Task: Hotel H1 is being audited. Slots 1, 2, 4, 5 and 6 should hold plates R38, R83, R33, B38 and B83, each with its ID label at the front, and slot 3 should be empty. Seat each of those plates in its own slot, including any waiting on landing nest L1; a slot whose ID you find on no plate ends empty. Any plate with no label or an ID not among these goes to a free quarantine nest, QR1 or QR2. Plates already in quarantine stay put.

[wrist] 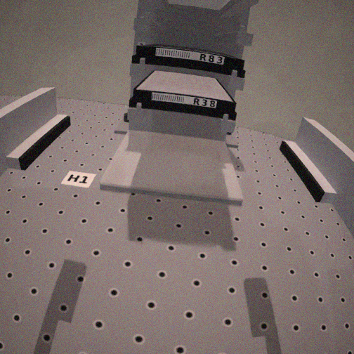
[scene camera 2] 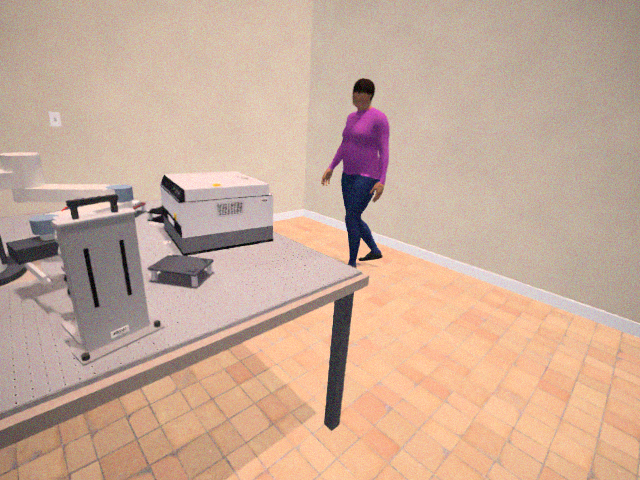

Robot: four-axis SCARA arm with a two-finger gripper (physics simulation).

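In the wrist view, hotel H1 (wrist: 175, 187) stands ahead, seen from its front, with the H1 label (wrist: 78, 178) on the table at its left. Plate R38 (wrist: 185, 102) sits in the lowest visible slot, label facing front. Plate R83 (wrist: 190, 55) sits in the slot above, label facing front. No plate shows in the visible part above R83; the top is cut off. My gripper (wrist: 178, 113) is open and empty, its fingers wide apart in front of the hotel. In the scene view a grey hotel tower (scene camera 2: 108, 279) shows its slotted back; its plates are hidden.
A low dark nest or stand (scene camera 2: 180, 264) lies beside the tower, its label unreadable. A white bench instrument (scene camera 2: 222, 206) stands behind it. The pale robot arm (scene camera 2: 77, 191) reaches in behind the tower. A person (scene camera 2: 364, 149) in purple stands beyond the table.
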